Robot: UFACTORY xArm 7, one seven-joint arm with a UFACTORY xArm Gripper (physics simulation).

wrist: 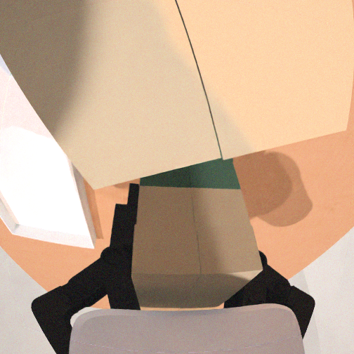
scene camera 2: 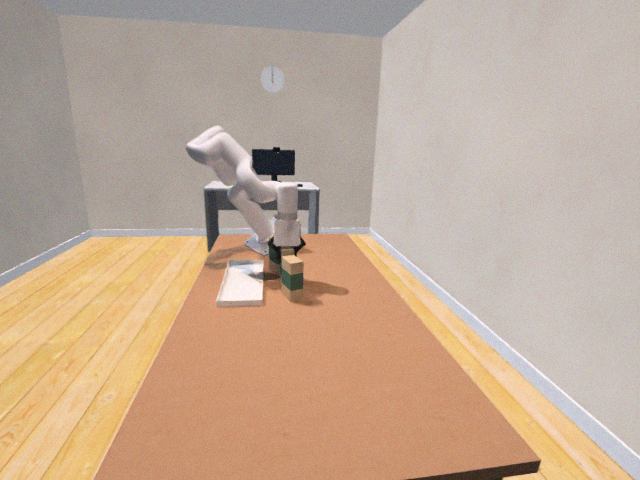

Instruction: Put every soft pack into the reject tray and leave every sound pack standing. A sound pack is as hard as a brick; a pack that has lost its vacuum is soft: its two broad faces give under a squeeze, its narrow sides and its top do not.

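Seen in the pictures: arm's base, origin of the base link: (scene camera 2: 267, 234).
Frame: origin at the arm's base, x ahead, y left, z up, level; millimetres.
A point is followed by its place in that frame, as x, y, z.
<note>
A tan pack with a green band (scene camera 2: 287, 252) @[490, 113, 67] (wrist: 195, 230) stands upright between the black fingers of my gripper (scene camera 2: 288, 253) @[447, 109, 14] (wrist: 179, 201). My gripper is shut on this pack, with one finger against each side; most of the right finger is hidden behind it in the wrist view. Another pack with a green band (scene camera 2: 292, 279) @[631, 134, 16] stands nearest the scene camera. A third pack (scene camera 2: 275, 256) @[355, 60, 4] stands farther back on the left, partly hidden. A large pack top (wrist: 150, 100) fills the upper wrist view. The white reject tray (scene camera 2: 239, 303) @[665, -42, -56] (wrist: 55, 241) lies on the left.
The brown table (scene camera 2: 310, 372) @[1009, 181, -66] (wrist: 332, 165) carries the packs and the tray. The standing packs are close together, beside the tray's right edge. A grey desk (scene camera 2: 210, 217) with a black monitor (scene camera 2: 273, 162) stands behind the arm.
</note>
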